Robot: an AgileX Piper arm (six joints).
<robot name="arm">
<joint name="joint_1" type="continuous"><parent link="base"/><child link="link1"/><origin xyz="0.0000 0.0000 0.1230" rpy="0.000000 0.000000 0.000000"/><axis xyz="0 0 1"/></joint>
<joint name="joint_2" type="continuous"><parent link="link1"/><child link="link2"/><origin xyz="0.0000 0.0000 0.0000" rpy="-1.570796 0.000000 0.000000"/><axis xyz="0 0 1"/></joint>
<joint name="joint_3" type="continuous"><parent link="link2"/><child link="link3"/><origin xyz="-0.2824 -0.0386 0.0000" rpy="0.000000 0.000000 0.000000"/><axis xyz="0 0 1"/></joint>
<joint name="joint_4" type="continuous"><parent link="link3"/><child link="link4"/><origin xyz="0.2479 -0.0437 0.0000" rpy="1.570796 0.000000 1.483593"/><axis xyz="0 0 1"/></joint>
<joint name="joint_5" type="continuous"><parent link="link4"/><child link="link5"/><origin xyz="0.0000 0.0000 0.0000" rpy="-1.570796 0.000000 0.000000"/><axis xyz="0 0 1"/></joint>
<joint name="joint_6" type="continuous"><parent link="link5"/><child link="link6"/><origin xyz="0.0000 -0.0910 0.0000" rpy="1.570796 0.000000 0.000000"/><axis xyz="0 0 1"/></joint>
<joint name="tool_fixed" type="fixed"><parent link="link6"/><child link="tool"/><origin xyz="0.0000 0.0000 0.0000" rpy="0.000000 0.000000 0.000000"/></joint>
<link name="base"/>
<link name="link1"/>
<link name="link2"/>
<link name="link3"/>
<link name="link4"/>
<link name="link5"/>
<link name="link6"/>
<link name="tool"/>
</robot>
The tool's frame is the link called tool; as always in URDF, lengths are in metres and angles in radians. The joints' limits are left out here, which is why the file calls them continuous.
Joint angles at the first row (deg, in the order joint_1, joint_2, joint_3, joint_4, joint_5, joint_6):
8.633, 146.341, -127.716, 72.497, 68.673, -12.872
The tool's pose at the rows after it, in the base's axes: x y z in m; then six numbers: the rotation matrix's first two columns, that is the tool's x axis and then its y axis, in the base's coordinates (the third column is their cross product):
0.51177 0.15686 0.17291 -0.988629 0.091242 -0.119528 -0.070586 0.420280 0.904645
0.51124 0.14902 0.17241 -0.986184 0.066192 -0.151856 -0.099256 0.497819 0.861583
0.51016 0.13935 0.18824 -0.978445 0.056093 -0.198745 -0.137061 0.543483 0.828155
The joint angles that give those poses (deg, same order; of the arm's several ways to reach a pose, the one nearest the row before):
8.503, 146.285, -127.719, 68.983, 69.305, -13.584
8.020, 145.563, -127.717, 63.582, 69.306, -13.585
7.252, 143.344, -127.717, 60.059, 69.439, -13.526

